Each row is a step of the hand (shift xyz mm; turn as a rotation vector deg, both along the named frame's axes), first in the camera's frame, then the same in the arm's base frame.
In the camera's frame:
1: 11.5 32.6 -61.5 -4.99 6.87 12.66
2: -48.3 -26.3 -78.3 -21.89 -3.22 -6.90
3: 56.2 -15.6 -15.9 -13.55 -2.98 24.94
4: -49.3 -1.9 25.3 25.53 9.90 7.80
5: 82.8 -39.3 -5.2 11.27 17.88 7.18
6: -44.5 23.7 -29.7 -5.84 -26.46 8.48
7: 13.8 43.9 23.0 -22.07 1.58 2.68
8: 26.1 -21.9 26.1 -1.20 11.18 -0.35
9: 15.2 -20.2 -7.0 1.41 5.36 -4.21
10: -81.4 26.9 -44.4 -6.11 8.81 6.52
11: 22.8 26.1 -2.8 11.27 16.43 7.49
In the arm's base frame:
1: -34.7 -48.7 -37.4 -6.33 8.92 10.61
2: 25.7 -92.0 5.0 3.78 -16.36 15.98
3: 13.2 12.1 -57.8 4.15 15.69 23.47
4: 4.3 -0.7 55.3 -10.55 18.91 -18.48
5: 36.2 33.7 -77.3 -18.05 11.77 -5.82
6: -23.0 -46.8 26.5 26.88 4.53 7.95
7: -43.7 27.2 0.5 -0.74 -7.93 20.82
8: 21.7 35.1 -11.8 -11.14 -0.77 1.39
9: 19.5 0.7 -17.6 -5.52 -3.02 -2.97
10: -25.3 -77.0 52.4 -8.40 2.99 8.83
11: -26.9 8.4 -20.3 -16.59 12.03 -5.74

